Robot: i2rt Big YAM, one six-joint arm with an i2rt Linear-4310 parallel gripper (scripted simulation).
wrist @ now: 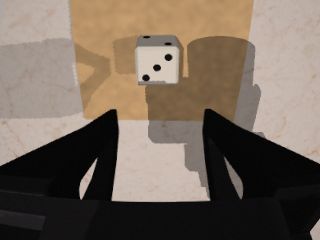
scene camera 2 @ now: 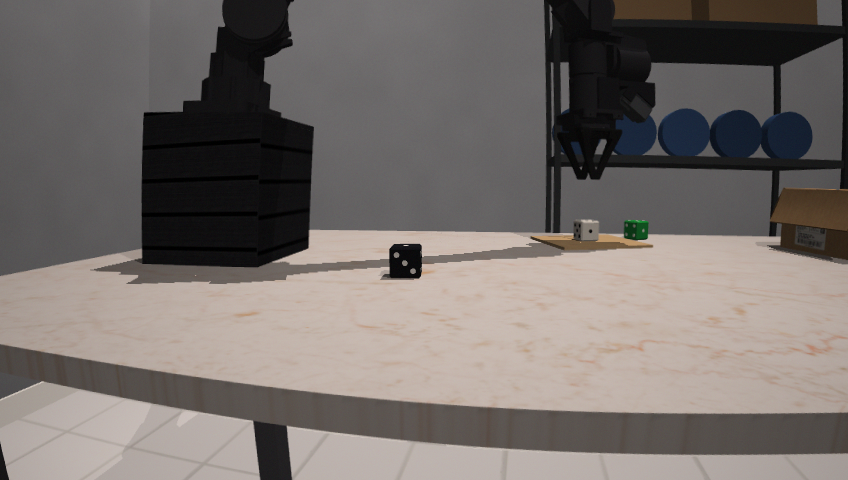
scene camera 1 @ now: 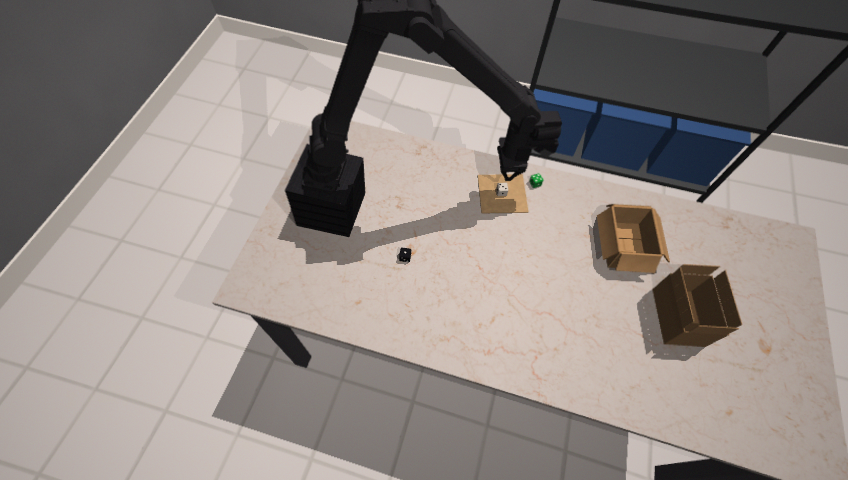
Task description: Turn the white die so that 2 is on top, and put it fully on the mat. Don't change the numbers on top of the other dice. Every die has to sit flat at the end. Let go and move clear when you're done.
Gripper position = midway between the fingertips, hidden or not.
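Gripper (scene camera 2: 588, 179) visible, likewise the gripper in scene camera 1 (scene camera 1: 506, 174) and in the wrist view (wrist: 160, 119). A die (wrist: 156, 56) is present, as is a mat (scene camera 1: 515, 202); the mat also appears in scene camera 2 (scene camera 2: 566, 242) and in the wrist view (wrist: 212, 48).
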